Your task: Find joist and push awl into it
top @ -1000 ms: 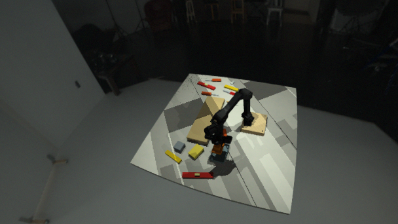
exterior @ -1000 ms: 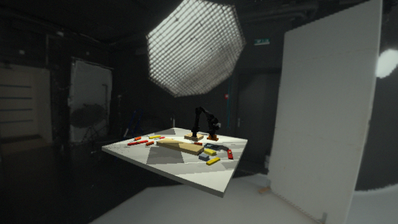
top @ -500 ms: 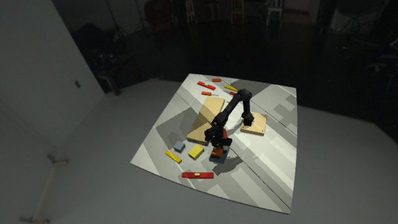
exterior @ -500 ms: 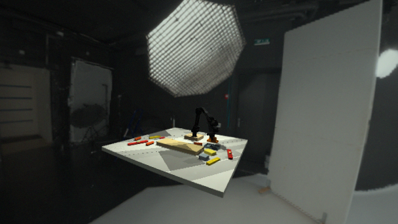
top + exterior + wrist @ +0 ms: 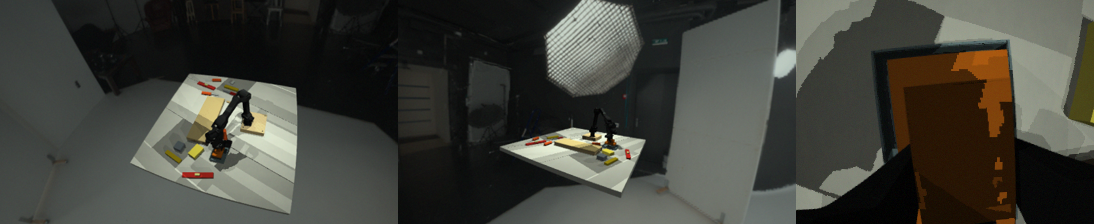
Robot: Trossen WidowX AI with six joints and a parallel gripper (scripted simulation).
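Right now the blue-grey tray is 5 cm below my gripper tip and 1 cm to the right of it. The rest, counted from my gripper tip: stud finder (2 cm to the right, 2 cm above); then yellow block (18 cm ahead, 5 cm below, 1 cm to the left); then grey block (33 cm ahead, 5 cm below, 1 cm to the right).
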